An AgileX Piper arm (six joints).
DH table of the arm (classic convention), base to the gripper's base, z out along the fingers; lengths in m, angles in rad. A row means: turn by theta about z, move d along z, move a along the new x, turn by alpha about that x. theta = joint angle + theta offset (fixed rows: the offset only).
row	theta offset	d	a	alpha
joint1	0	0.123	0	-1.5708
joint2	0.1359	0	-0.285	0
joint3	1.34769	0	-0.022	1.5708
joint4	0	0.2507	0	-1.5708
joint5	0	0	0	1.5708
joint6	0	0.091	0	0
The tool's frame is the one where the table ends.
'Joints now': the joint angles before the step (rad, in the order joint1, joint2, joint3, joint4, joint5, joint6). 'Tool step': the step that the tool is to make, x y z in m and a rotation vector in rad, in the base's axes. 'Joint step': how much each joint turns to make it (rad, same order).
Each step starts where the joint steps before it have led.
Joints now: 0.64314 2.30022 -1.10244 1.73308 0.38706 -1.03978
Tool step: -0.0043 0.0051 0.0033 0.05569 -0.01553 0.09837
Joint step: -0.00005 -0.00014 -0.00002 -0.00035 0.08173 -0.07930
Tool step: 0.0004 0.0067 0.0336 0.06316 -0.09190 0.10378
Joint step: 0.00258 -0.08302 0.00020 -0.04943 0.04802 -0.04713
